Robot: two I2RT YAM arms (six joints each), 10 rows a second.
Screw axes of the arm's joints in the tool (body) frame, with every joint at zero. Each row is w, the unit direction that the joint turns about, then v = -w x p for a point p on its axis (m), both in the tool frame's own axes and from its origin. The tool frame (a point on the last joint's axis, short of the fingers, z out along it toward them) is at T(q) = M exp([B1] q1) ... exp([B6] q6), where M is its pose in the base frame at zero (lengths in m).
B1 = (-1, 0, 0, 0, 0.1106, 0)
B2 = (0, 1, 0, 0.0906, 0, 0.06)
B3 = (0, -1, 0, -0.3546, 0, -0.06)
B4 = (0, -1, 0, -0.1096, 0, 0)
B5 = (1, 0, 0, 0, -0.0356, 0)
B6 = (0, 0, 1, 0, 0, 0)
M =
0 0 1 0.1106
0 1 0 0
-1 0 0 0.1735
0 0 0 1
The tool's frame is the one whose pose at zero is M.
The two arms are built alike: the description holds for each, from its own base.
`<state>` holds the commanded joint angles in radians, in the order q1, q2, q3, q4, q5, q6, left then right.
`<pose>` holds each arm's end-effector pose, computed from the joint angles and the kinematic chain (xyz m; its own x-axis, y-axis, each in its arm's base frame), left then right.
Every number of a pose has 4 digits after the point.
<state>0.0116 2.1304 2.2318 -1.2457 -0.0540 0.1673 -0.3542 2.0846 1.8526 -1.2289 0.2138 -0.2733</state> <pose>0.4431 0.0071 0.3220 -0.9033 0.1558 -0.3997 0.1182 0.9860 0.1173 0.3856 -0.1506 0.2373 -0.9950 0.0867 -0.0487 0.0958 0.9678 -0.2327</pose>
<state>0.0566 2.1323 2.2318 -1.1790 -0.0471 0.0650 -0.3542 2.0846 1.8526 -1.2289 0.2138 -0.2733</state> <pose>0.4493 0.0271 0.3244 -0.8836 0.0149 -0.4681 -0.0213 0.9972 0.0721 0.3856 -0.1506 0.2373 -0.9950 0.0867 -0.0487 0.0958 0.9678 -0.2327</pose>
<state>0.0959 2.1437 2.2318 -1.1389 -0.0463 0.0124 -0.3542 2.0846 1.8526 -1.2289 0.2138 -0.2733</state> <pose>0.4541 0.0453 0.3216 -0.8652 -0.0708 -0.4963 -0.1078 0.9931 0.0463 0.3856 -0.1506 0.2373 -0.9950 0.0867 -0.0487 0.0958 0.9678 -0.2327</pose>
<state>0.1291 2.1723 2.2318 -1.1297 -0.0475 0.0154 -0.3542 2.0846 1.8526 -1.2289 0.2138 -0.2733</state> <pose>0.4589 0.0613 0.3095 -0.8722 -0.0977 -0.4793 -0.1378 0.9892 0.0490 0.3856 -0.1506 0.2373 -0.9950 0.0867 -0.0487 0.0958 0.9678 -0.2327</pose>
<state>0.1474 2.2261 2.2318 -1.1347 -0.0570 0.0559 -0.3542 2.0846 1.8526 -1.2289 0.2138 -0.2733</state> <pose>0.4670 0.0714 0.2852 -0.9023 -0.0776 -0.4240 -0.1205 0.9899 0.0753 0.3856 -0.1506 0.2373 -0.9950 0.0867 -0.0487 0.0958 0.9678 -0.2327</pose>
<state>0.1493 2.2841 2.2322 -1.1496 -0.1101 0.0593 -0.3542 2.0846 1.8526 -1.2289 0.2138 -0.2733</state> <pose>0.4741 0.0753 0.2583 -0.9317 -0.0806 -0.3543 -0.1321 0.9835 0.1237 0.3856 -0.1506 0.2373 -0.9950 0.0867 -0.0487 0.0958 0.9678 -0.2327</pose>
